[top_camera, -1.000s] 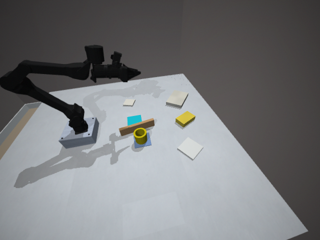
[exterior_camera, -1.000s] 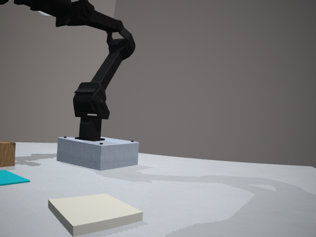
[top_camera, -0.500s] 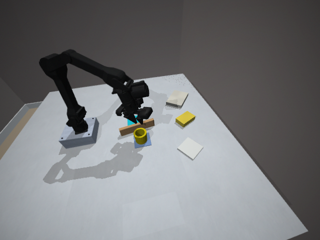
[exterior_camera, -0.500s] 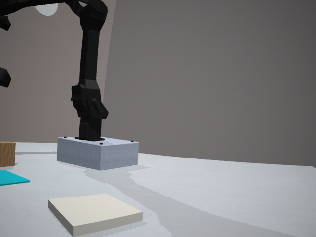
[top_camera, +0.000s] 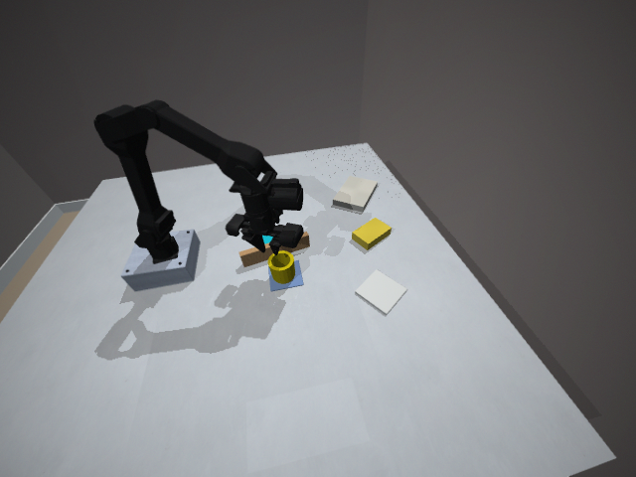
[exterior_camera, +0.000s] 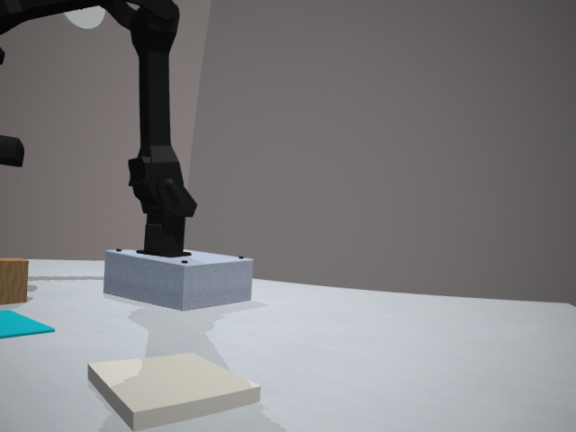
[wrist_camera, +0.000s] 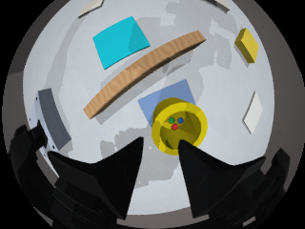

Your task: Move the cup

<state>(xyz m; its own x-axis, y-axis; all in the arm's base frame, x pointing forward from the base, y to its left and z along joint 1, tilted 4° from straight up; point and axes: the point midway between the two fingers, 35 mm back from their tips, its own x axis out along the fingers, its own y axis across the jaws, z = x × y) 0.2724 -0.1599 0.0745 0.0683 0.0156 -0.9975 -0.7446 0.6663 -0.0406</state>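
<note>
My gripper tip is now 2 cm short of the yellow cup, 2 cm to the left of it and 6 cm above it. The rest, counted from my gripper tip: cyan pad: 3 cm ahead, 16 cm to the left, 10 cm below; then blue pad: 2 cm ahead, 1 cm to the right, 10 cm below; then wooden bar: 3 cm ahead, 7 cm to the left, 8 cm below.
</note>
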